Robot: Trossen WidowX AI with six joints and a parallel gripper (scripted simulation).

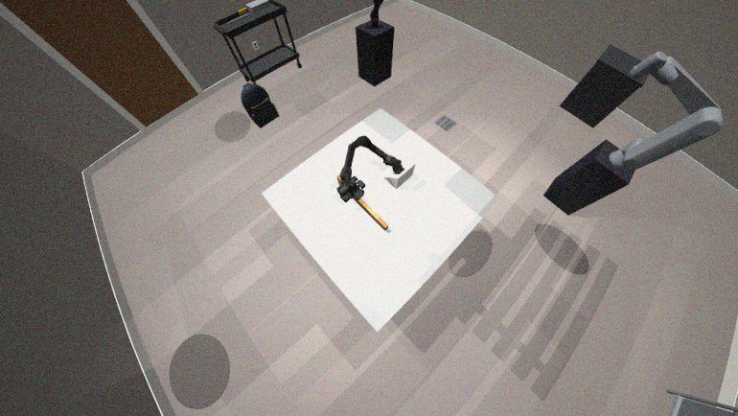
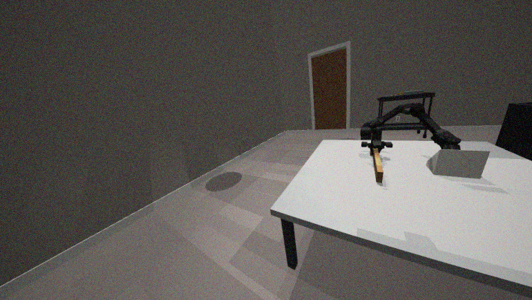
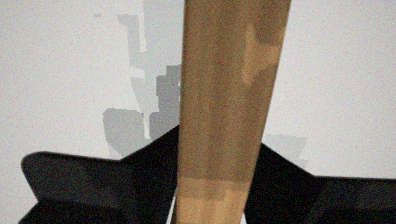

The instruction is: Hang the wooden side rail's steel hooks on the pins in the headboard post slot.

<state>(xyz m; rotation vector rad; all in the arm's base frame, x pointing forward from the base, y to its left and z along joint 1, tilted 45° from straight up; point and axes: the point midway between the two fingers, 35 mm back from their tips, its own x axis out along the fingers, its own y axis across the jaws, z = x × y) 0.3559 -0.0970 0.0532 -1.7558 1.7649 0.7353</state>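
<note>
Now: gripper tip 110 mm to the left of the headboard post and 40 mm below it.
</note>
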